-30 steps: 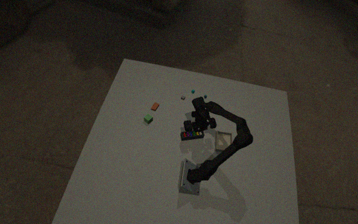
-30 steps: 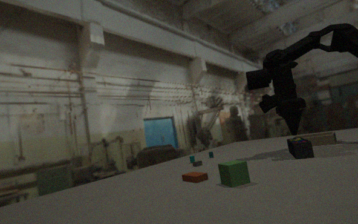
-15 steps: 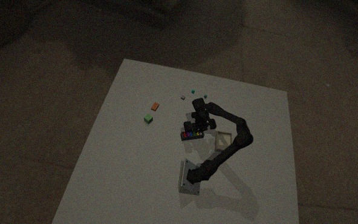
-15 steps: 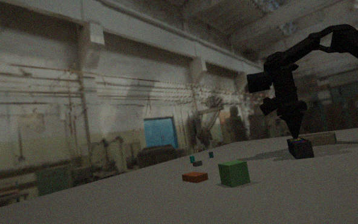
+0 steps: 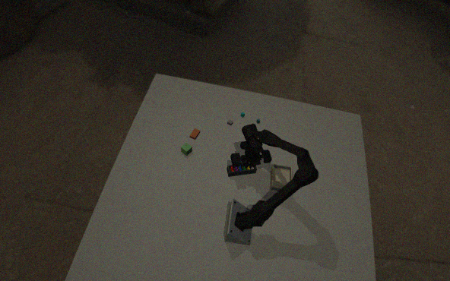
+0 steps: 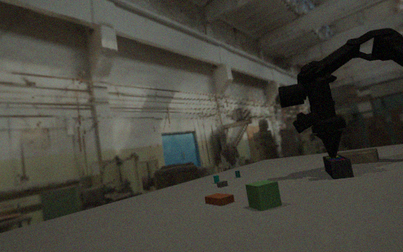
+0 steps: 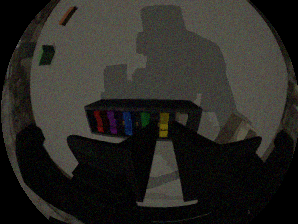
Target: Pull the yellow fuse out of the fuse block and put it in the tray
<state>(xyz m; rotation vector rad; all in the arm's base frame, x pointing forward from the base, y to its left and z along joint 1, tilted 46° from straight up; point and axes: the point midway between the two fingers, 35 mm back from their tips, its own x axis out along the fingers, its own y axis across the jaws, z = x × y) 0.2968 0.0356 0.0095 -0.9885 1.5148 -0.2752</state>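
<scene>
Now: gripper tip 18 cm to the left of the tray and 3 cm above it. Also, from my gripper tip: green cube (2 cm ahead, 32 cm to the left, 2 cm below); then yellow fuse (1 cm below); then orange block (13 cm ahead, 31 cm to the left, 3 cm below).
</scene>
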